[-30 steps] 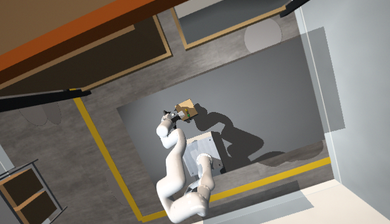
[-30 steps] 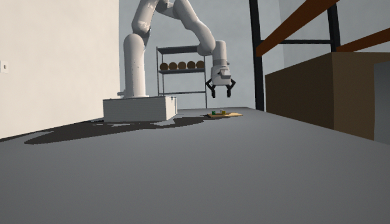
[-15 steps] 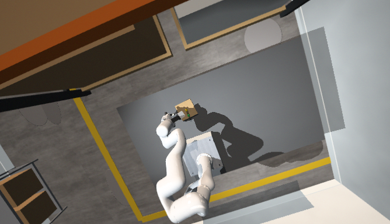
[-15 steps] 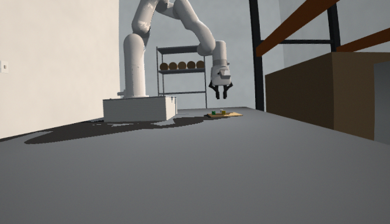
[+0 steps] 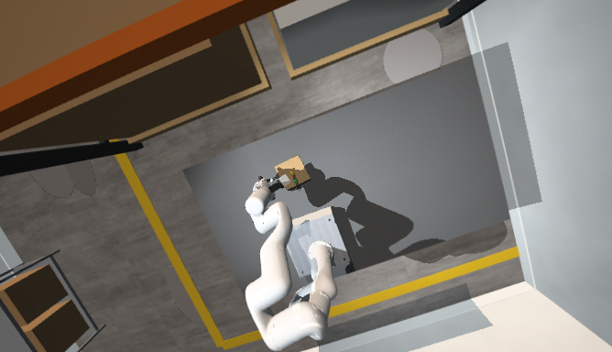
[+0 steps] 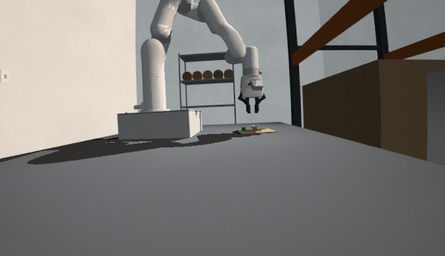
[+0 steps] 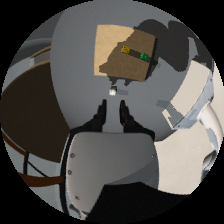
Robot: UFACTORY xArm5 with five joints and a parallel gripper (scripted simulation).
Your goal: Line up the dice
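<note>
My hand is 9 cm above the white die. The rest, counted from my hand: yellow die: 11 cm to the right, 8 cm below, 2 cm behind; then green die: 11 cm to the right, 8 cm below, 7 cm behind; then tan mat: 11 cm to the right, 9 cm below, 2 cm behind.
</note>
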